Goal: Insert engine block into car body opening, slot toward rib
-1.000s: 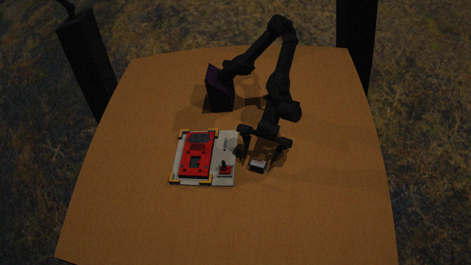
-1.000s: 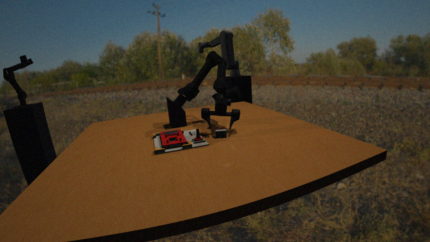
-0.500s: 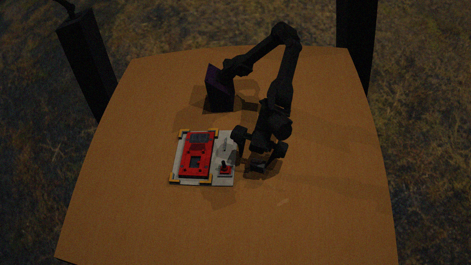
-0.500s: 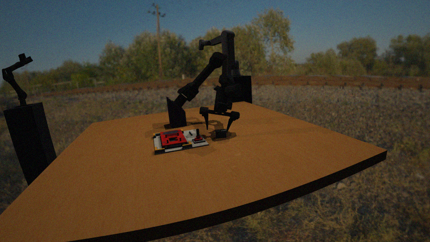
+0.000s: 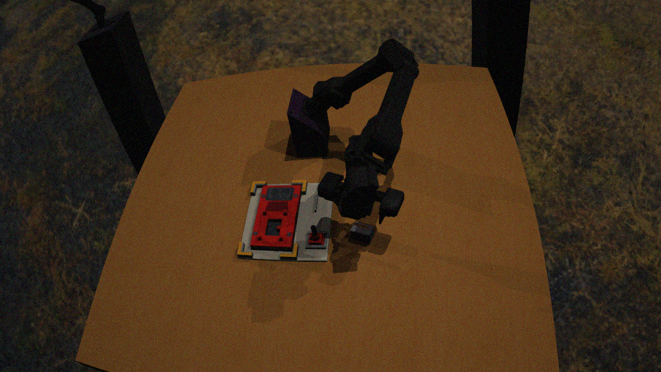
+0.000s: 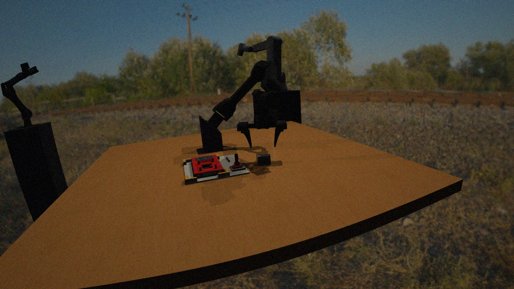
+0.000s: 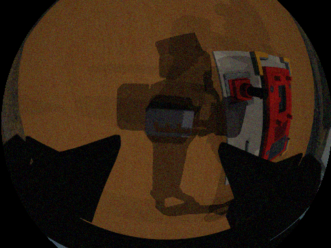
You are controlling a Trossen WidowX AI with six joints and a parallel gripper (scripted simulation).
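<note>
My gripper tip is now 10 mm short of the engine block and 50 mm above it.
</note>
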